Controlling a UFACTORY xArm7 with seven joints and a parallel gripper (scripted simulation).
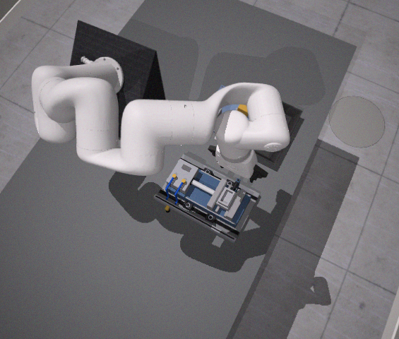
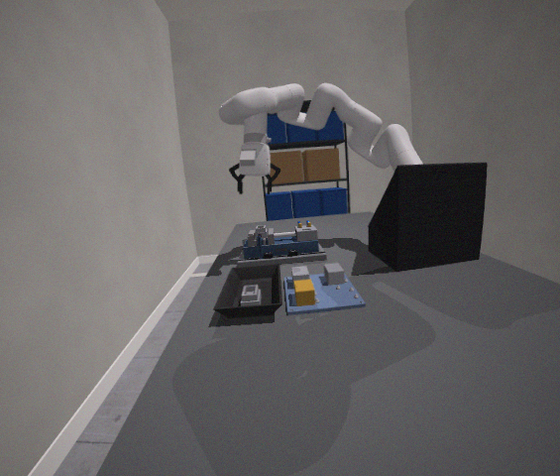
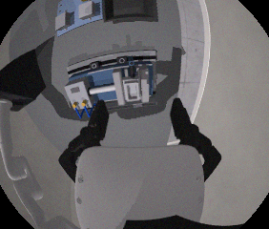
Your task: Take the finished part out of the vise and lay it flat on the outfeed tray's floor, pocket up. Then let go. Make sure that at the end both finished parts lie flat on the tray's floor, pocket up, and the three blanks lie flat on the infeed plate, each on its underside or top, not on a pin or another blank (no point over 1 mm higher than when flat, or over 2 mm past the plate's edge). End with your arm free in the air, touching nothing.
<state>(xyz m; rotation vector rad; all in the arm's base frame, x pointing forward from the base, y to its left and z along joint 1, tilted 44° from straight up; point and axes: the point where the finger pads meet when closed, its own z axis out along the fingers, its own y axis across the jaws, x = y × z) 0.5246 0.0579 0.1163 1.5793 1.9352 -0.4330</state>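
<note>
The blue vise lies 21 cm below my hand, 6 cm behind it and 5 cm to the right of it. Also, from my hand: yellow blank 30 cm to the left, 22 cm below, 15 cm behind.
</note>
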